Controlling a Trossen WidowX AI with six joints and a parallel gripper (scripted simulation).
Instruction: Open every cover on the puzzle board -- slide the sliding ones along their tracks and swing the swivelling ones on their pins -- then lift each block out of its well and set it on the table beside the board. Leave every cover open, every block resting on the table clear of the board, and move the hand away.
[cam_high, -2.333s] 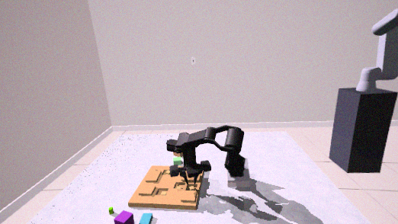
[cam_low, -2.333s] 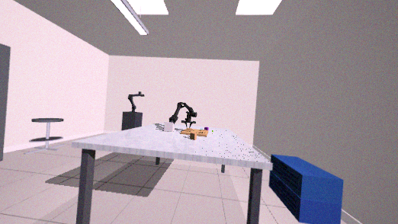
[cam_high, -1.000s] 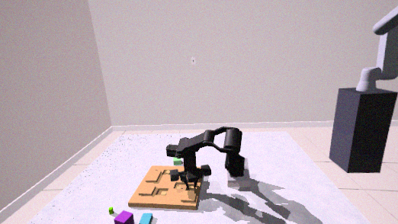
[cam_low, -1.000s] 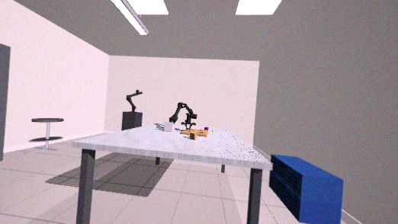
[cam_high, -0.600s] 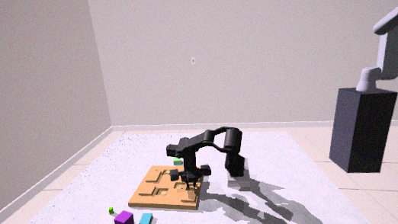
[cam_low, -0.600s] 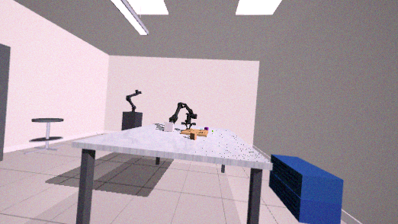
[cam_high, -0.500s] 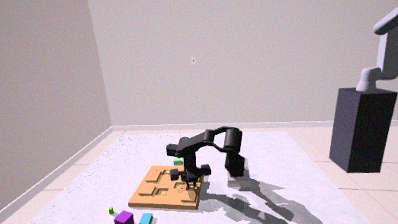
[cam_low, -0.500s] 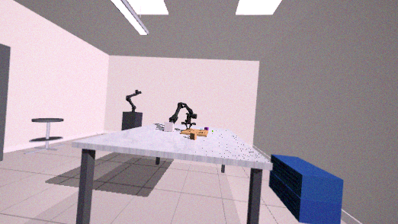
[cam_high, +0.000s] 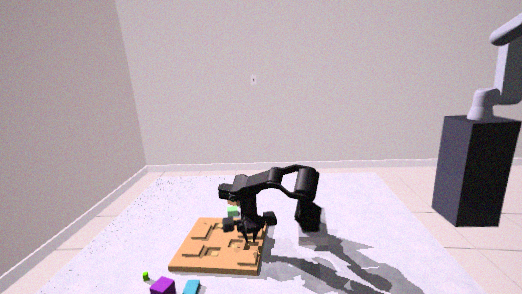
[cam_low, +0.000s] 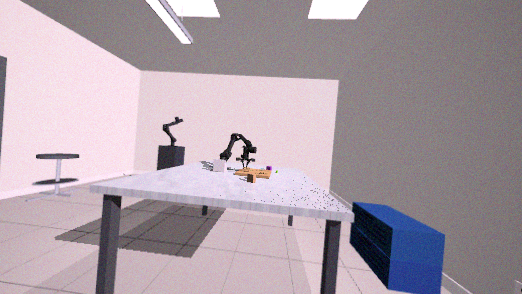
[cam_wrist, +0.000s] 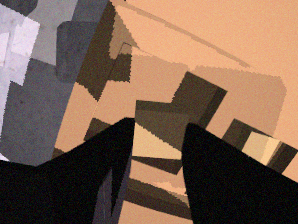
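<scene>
Right now the tan wooden puzzle board is 100 mm ahead of my gripper tip, 30 mm to the right of it and 20 mm below it.
</scene>
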